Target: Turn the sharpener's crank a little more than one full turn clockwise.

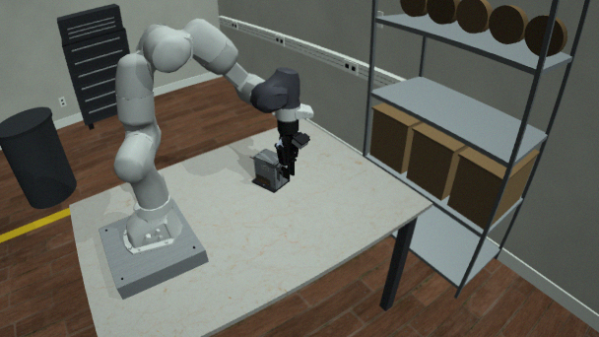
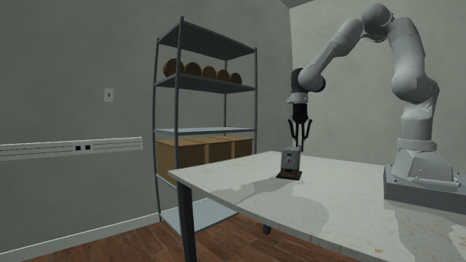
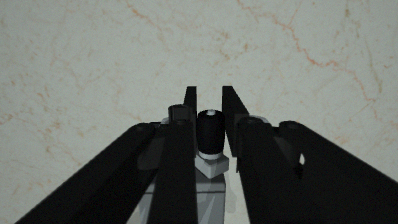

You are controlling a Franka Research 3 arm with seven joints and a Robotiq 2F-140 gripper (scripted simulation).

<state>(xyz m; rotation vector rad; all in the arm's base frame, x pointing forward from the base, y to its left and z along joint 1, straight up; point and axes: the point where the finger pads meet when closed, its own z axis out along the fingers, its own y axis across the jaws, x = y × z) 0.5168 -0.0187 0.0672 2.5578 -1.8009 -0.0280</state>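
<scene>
Right now my hand is 30 mm to the right of the crank and 20 mm above it.
</scene>
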